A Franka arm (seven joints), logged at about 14 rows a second.
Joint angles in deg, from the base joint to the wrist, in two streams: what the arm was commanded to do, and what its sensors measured. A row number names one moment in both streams.
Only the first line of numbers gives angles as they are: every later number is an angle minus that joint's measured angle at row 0.
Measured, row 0:
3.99, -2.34, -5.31, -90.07, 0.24, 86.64, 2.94
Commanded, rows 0 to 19:
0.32, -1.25, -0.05, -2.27, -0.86, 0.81, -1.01
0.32, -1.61, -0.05, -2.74, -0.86, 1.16, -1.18
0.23, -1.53, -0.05, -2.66, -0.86, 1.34, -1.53
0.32, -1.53, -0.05, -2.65, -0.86, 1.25, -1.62
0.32, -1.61, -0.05, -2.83, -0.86, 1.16, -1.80
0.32, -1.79, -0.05, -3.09, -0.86, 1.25, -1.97
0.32, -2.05, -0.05, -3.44, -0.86, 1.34, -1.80
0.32, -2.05, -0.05, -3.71, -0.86, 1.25, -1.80
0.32, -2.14, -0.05, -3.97, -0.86, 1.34, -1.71
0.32, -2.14, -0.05, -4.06, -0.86, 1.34, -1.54
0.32, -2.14, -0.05, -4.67, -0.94, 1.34, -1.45
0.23, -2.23, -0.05, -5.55, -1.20, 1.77, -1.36
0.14, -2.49, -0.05, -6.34, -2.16, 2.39, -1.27
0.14, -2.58, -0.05, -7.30, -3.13, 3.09, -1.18
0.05, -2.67, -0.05, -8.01, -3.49, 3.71, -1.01
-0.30, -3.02, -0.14, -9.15, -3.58, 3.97, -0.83
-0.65, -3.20, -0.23, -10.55, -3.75, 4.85, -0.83
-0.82, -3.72, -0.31, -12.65, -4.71, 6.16, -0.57
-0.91, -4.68, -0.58, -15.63, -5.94, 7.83, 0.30
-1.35, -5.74, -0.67, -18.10, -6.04, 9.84, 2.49
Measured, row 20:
-0.49, -1.63, -0.90, -10.90, -4.66, 5.35, -0.15
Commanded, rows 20 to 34:
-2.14, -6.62, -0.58, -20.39, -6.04, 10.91, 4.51
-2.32, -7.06, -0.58, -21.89, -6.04, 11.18, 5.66
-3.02, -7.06, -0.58, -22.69, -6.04, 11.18, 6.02
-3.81, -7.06, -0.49, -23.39, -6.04, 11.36, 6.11
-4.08, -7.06, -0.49, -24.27, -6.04, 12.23, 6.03
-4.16, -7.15, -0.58, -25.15, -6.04, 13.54, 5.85
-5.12, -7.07, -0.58, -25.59, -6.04, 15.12, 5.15
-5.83, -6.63, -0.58, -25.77, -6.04, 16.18, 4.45
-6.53, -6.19, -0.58, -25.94, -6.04, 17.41, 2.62
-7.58, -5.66, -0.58, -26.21, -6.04, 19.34, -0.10
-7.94, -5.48, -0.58, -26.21, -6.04, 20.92, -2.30
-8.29, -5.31, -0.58, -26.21, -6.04, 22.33, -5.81
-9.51, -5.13, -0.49, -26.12, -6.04, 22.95, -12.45
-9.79, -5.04, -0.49, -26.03, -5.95, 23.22, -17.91
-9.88, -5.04, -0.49, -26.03, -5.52, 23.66, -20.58
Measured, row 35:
-8.40, -4.52, -1.43, -24.99, -5.50, 21.74, -14.25
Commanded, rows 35 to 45:
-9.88, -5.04, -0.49, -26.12, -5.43, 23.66, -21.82
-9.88, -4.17, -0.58, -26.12, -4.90, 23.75, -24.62
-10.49, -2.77, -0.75, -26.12, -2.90, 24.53, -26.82
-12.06, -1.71, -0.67, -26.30, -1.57, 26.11, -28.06
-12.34, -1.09, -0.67, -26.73, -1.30, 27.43, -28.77
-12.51, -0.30, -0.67, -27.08, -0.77, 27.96, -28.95
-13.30, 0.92, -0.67, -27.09, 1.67, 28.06, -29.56
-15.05, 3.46, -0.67, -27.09, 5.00, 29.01, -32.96
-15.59, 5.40, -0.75, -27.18, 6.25, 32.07, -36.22
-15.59, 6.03, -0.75, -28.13, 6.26, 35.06, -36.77
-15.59, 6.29, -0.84, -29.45, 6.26, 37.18, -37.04
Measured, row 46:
-14.42, 5.20, -1.62, -27.32, 4.68, 32.63, -34.77
